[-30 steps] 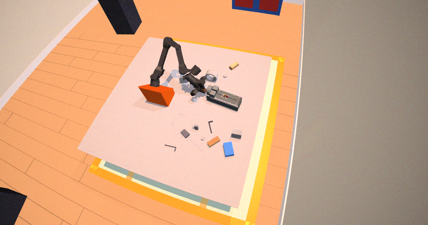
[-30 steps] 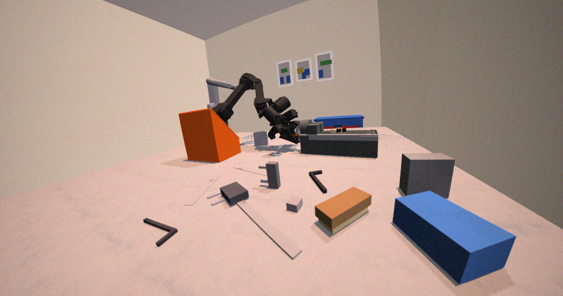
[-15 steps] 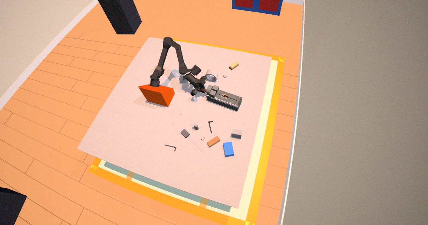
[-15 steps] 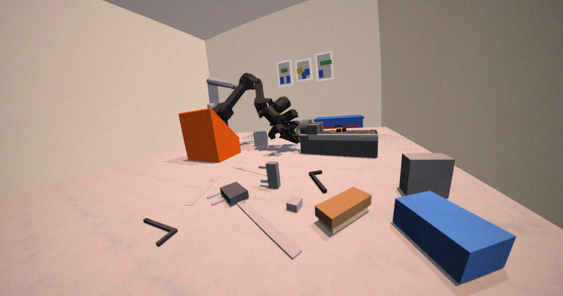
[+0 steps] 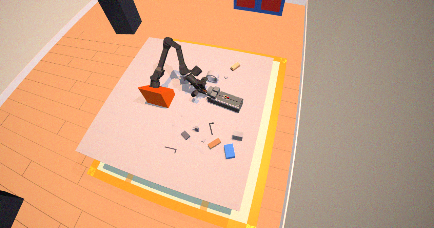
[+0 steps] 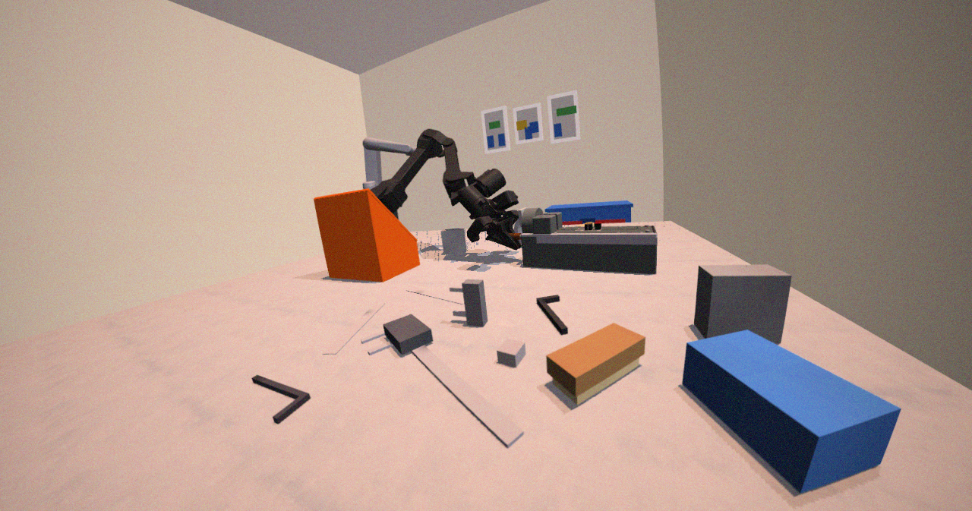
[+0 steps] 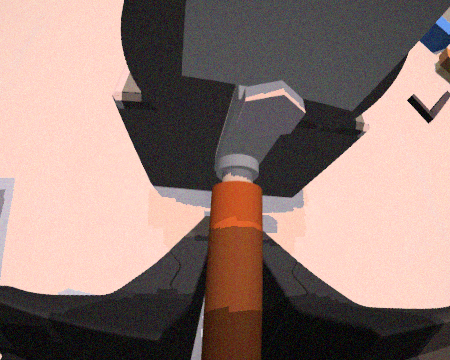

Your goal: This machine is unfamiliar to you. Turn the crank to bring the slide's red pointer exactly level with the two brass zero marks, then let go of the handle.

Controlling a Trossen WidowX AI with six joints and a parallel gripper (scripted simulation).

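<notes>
My gripper tip is 2 cm past the crank handle, 1 cm to the right of it and 3 cm below it. From my gripper tip the other things lie so: red pointer: 18 cm ahead, 5 cm to the right, 5 cm above; blue block: 24 cm ahead, 44 cm to the right, 1 cm below.
</notes>
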